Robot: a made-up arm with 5 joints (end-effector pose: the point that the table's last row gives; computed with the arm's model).
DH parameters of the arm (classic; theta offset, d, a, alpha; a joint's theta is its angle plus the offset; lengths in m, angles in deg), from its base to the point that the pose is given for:
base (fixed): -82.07 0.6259 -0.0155 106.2
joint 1: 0 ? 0.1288 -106.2
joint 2: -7.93 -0.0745 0.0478 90
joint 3: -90 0.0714 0.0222 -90
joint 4: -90 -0.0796 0.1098 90
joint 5: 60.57 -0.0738 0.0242 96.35
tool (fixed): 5.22 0.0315 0 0
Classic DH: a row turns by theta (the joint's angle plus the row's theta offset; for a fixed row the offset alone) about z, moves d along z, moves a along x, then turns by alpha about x.
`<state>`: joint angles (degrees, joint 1 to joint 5).
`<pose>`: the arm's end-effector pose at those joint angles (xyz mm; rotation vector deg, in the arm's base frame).
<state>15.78 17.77 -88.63 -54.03 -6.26</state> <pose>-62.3 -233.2 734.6 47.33 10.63 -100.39</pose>
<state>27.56 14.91 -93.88 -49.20 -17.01</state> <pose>-92.1 -188.7 774.4 37.13 -7.18 -111.32</pose>
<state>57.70 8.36 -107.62 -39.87 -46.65</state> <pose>-136.4 -48.6 824.0 6.06 -50.01 -131.55</pose>
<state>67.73 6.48 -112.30 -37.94 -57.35</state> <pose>-141.7 -2.0 825.2 -5.88 -62.83 -135.94</pose>
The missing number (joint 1, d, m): -0.1322
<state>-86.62 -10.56 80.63 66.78 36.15</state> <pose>48.3 119.6 308.2 130.13 -92.64 -9.36</pose>
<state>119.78 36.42 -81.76 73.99 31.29</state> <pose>14.8 15.4 663.2 78.04 -123.92 13.94</pose>
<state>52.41 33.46 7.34 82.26 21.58</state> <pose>96.4 -255.0 608.0 104.42 -86.23 38.88</pose>
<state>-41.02 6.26 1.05 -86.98 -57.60</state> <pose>0.3 -79.6 639.8 -24.46 -46.92 -64.24</pose>
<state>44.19 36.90 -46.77 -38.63 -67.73</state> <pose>-103.7 -104.0 792.1 -36.87 -97.09 -77.07</pose>
